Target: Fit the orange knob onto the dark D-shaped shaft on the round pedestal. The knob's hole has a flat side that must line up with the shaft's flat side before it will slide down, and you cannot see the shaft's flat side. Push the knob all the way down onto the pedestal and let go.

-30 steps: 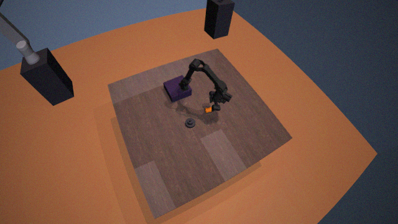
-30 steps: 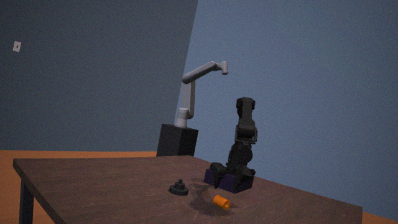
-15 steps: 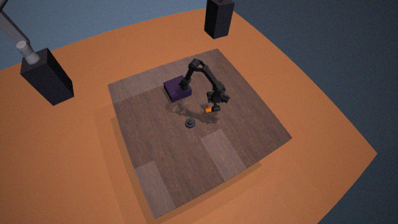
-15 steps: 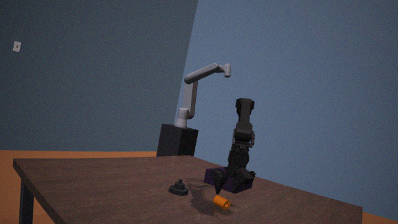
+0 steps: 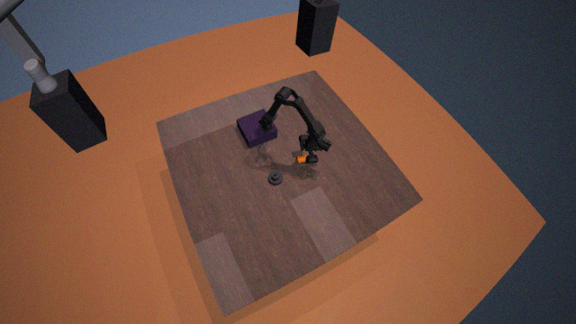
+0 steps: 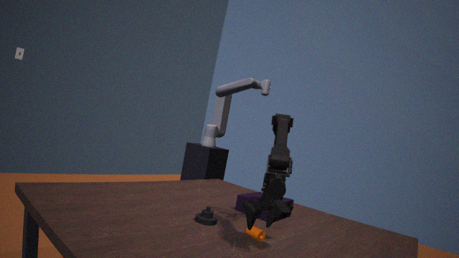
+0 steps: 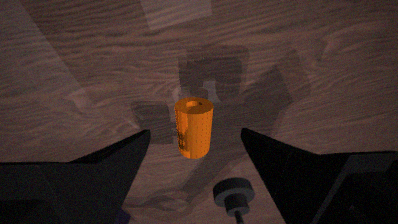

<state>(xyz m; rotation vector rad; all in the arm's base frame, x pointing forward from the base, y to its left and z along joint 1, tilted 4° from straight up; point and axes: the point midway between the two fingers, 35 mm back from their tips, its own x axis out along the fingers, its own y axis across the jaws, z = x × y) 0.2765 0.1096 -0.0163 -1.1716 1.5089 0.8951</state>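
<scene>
Now: the orange knob 1 cm to the right of my gripper tip and 2 cm below it. Also, from my gripper tip: pedestal (3 cm ahead, 21 cm to the right, 1 cm below).
</scene>
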